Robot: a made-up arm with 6 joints.
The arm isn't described. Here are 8 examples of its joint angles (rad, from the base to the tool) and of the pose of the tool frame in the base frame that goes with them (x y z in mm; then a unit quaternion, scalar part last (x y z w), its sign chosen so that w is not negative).
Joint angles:
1: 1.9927 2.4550 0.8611 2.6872 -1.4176 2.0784
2: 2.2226 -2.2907 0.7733 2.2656 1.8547 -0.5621
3: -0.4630 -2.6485 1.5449 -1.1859 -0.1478 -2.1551
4: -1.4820 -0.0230 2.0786 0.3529 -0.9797 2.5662
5: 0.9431 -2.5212 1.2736 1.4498 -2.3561 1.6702
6: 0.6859 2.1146 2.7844 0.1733 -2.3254 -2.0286
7: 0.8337 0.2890 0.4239 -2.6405 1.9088 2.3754
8: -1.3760 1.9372 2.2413 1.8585 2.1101 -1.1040
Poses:
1: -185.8 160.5 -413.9 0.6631 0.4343 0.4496 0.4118
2: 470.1 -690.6 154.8 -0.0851 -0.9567 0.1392 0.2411
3: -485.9 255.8 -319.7 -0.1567 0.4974 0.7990 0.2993
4: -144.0 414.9 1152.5 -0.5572 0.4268 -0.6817 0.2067
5: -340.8 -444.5 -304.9 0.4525 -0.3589 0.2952 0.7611
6: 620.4 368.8 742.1 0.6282 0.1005 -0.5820 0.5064
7: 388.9 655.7 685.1 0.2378 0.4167 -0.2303 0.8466
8: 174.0 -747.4 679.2 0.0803 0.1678 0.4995 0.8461
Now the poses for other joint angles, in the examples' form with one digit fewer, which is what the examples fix.
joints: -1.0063 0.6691 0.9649 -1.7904 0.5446 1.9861
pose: 496 -581 690 0.106 -0.351 -0.473 0.801
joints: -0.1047 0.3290 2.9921 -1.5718 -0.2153 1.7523
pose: -488 135 999 -0.268 -0.882 0.351 0.163
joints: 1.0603 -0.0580 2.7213 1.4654 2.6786 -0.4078
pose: -327 -630 733 0.810 0.525 0.004 0.262
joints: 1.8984 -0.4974 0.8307 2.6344 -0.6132 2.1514
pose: -67 -91 1235 -0.739 -0.068 -0.385 0.549
